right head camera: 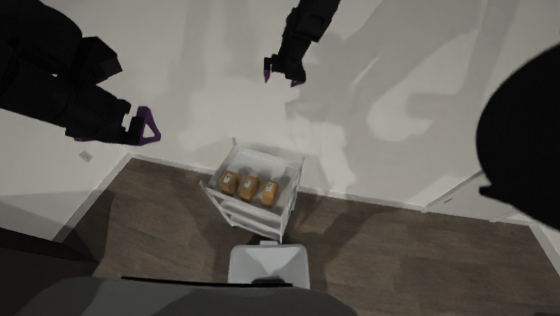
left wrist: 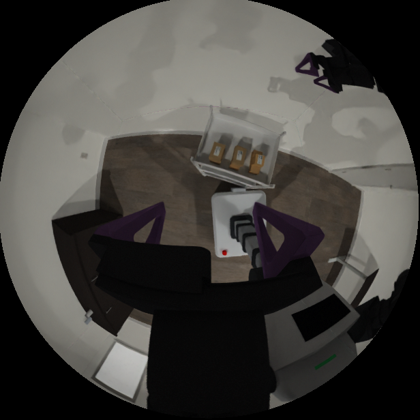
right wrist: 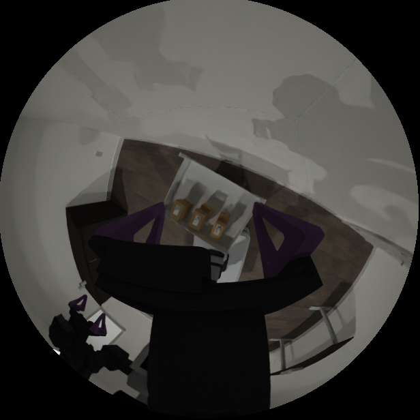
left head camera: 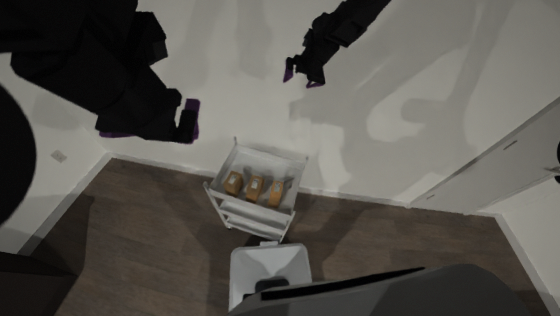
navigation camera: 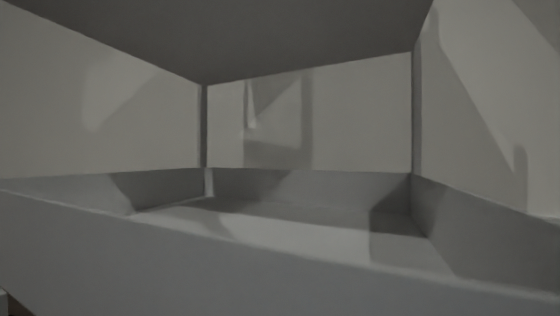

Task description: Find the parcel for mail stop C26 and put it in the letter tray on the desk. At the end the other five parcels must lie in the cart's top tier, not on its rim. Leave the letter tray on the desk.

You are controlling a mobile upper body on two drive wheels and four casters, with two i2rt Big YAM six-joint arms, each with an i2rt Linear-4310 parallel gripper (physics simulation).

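Places are measured from the left arm's base along level axes (x ahead, y left, z up), in metres.
Where they show: left gripper, fingertip midpoint: (right head camera: 140, 136) (left head camera: 172, 133); right gripper, fingertip midpoint: (right head camera: 278, 83) (left head camera: 295, 84).
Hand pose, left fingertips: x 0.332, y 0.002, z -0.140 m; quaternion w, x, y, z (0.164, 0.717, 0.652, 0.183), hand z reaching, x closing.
Each offset is from my left fingertips to the top centre of the thing. "*": to the spot under its first point.
Brown parcels with white labels stand in the top tier of the white cart {* dx +0.399, dy -0.249, dz -0.559 m} (left head camera: 272, 156) (right head camera: 267, 154) (right wrist: 200, 175): a left one {dx +0.215, dy -0.035, dz -0.507 m} (left head camera: 233, 183) (right head camera: 228, 183) (right wrist: 180, 210), a middle one {dx +0.186, dy -0.145, dz -0.505 m} (left head camera: 255, 189) (right head camera: 249, 188) (right wrist: 198, 219) and a right one {dx +0.162, dy -0.253, dz -0.505 m} (left head camera: 275, 194) (right head camera: 270, 193) (right wrist: 219, 229). More parcel shapes show behind them in the right wrist view. The label text is too small to read. My left gripper (left head camera: 155, 125) (right head camera: 115, 132) (left wrist: 208, 206) and right gripper (left head camera: 297, 83) (right head camera: 280, 83) (right wrist: 209, 204) are open and empty, high above the cart. I cannot identify the letter tray with certainty.
My white base (left wrist: 225, 205) stands in front of the cart. Dark furniture (left wrist: 75, 260) (right wrist: 90, 240) is at the left. A white rectangle (left wrist: 121, 370) shows at the lower left. The navigation camera shows a white low-walled tier (navigation camera: 250, 277) up close.
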